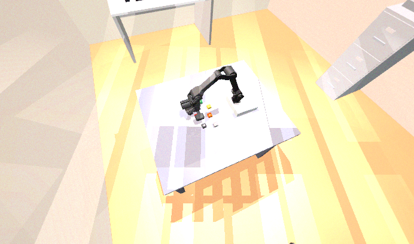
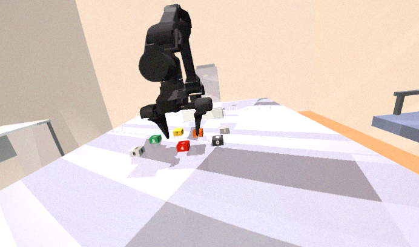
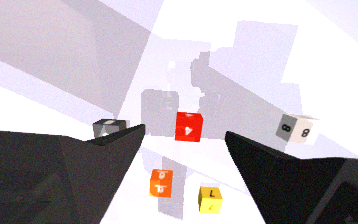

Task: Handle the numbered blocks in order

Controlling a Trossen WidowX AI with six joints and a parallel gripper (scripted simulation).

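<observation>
Right now my gripper tip is 30 mm above the red block, 10 mm to the left of it and 10 mm past it. Round my gripper tip: yellow block: 120 mm behind, 80 mm to the right, 30 mm below; then orange block: 110 mm behind, 30 mm below; then dark grey block: 90 mm to the left, 40 mm behind, 30 mm below.
</observation>
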